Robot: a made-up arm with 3 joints. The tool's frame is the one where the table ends.
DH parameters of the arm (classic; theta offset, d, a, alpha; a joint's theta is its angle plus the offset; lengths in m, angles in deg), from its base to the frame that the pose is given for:
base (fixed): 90 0.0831 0 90
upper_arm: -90 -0.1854 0.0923 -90
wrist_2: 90 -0.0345 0.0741 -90
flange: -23.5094 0 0.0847 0
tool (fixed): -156.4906 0.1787 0 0
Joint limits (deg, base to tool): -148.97..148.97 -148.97..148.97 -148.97..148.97
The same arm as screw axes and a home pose.
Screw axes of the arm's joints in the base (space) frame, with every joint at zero. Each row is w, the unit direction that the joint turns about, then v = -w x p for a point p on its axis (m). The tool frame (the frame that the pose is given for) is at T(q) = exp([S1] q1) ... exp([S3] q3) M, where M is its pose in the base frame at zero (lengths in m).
S1 = (1, 0, 0, 0.0000, 0.0831, 0.0000)
S2 = (0, 1, 0, 0.0092, 0.0000, -0.1854)
S3 = (0, 0, 1, -0.0345, 0.2595, 0.0000)
M: xyz -0.3372 -0.0007 0.1695 (m) quaternion w x y z 1 0 0 0
Joint limits (deg, base to tool): -148.97..148.97 -148.97..148.97 -148.97..148.97

